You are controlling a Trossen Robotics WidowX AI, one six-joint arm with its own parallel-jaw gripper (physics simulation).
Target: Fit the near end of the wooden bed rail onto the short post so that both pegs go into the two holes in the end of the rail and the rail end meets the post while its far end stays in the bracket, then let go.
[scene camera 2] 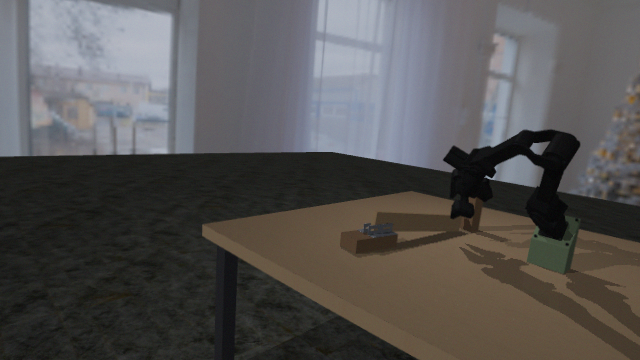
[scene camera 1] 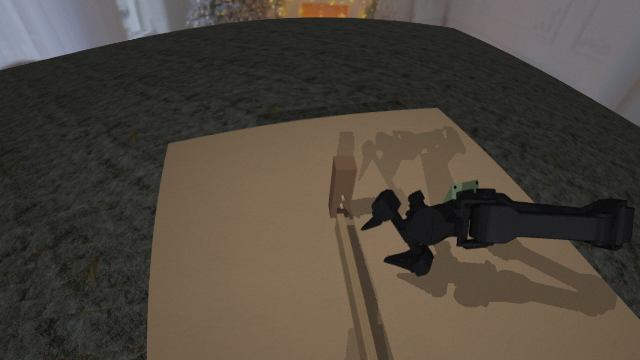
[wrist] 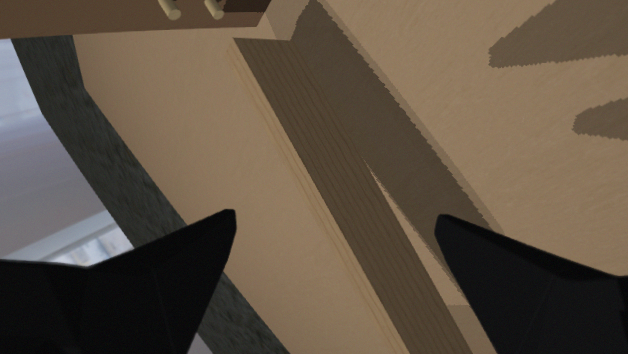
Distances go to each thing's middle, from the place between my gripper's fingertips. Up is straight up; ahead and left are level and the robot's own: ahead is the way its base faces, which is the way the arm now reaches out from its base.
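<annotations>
Short post [scene camera 1: 344,170]: my gripper 190 mm to the left of it, 10 mm short of it, 20 mm above it. Wooden bed rail [scene camera 1: 361,323], from my hand: 80 mm to the left, 60 mm ahead, 60 mm below.
</annotations>
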